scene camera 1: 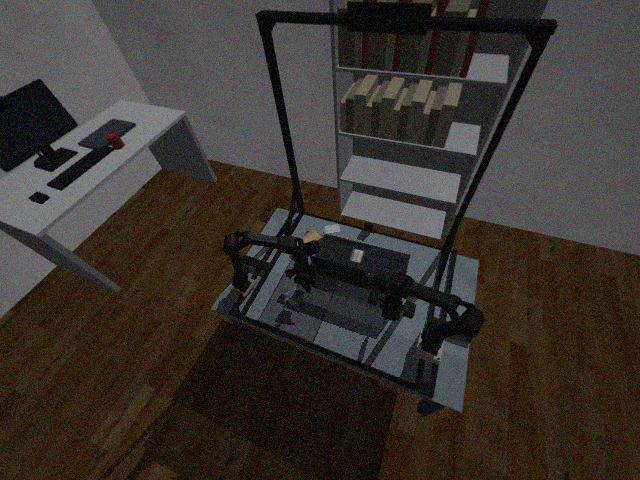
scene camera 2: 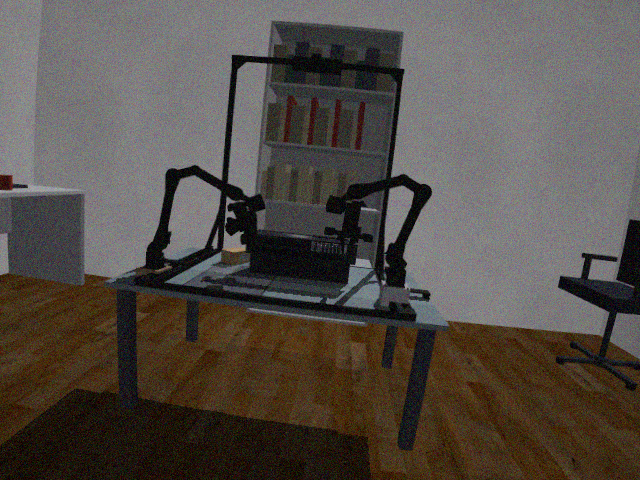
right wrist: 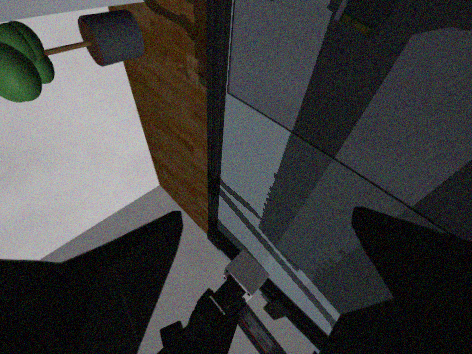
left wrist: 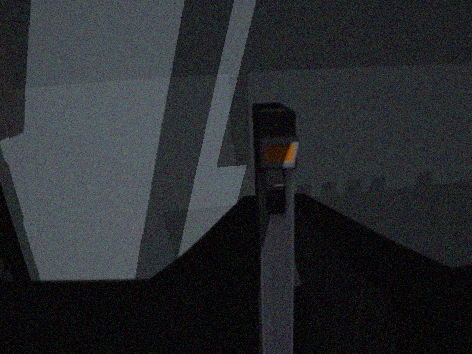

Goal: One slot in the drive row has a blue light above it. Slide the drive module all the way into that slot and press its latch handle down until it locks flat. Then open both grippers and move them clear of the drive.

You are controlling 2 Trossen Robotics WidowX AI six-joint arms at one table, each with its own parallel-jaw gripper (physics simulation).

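Where they show: left gripper, fingertip midpoint: (scene camera 2: 344,256) (right wrist: 237,314) (left wrist: 273,208); right gripper, fingertip midpoint: (scene camera 1: 311,289) (scene camera 2: 255,245) (right wrist: 266,217); left arm's base, link origin: (scene camera 1: 430,345) (scene camera 2: 395,284) (right wrist: 236,285); right arm's base, link origin: (scene camera 1: 243,284) (scene camera 2: 154,267).
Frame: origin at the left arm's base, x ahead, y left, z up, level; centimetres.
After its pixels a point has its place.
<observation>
My left gripper (left wrist: 273,208) {x 20.5, y -4.6, z 7.7 cm} (scene camera 1: 392,310) {x 20.5, y -4.6, z 7.7 cm} (scene camera 2: 351,234) is shut on the drive module (left wrist: 277,267) {x 20.4, y -5.9, z 8.8 cm}, a thin grey bar with an orange label (left wrist: 278,153) {x 20.3, y -2.3, z 9.4 cm} and a black end. The module sticks out from the fingers over the grey table top. The dark drive chassis (scene camera 1: 361,267) {x 37.7, y -19.9, z 10.3 cm} (scene camera 2: 296,259) {x 40.9, y -18.7, z 1.0 cm} stands in the middle of the table, and the left gripper is at its right end. My right gripper (right wrist: 266,217) {x 55.3, y -1.5, z 8.4 cm} (scene camera 1: 304,278) (scene camera 2: 242,228) is open and empty at the chassis's left end. I cannot make out a blue light in these dim views.
A tall black frame (scene camera 1: 282,119) {x 87.6, y -52.4, z 58.4 cm} (scene camera 2: 228,143) {x 87.3, y -52.4, z 50.8 cm} stands over the table (scene camera 1: 463,276) {x -9.5, y -43.7, z -7.3 cm} (scene camera 2: 432,320) {x -12.2, y 14.7, z -7.3 cm}. A wooden block (scene camera 1: 311,236) {x 72.6, y -35.9, z -1.1 cm} (scene camera 2: 233,255) {x 72.0, y -27.2, z -2.7 cm} and a white card (scene camera 1: 330,230) {x 66.2, y -48.0, z -7.2 cm} lie behind the chassis on the left. A bookshelf (scene camera 1: 409,178) (scene camera 2: 337,30) stands behind.
</observation>
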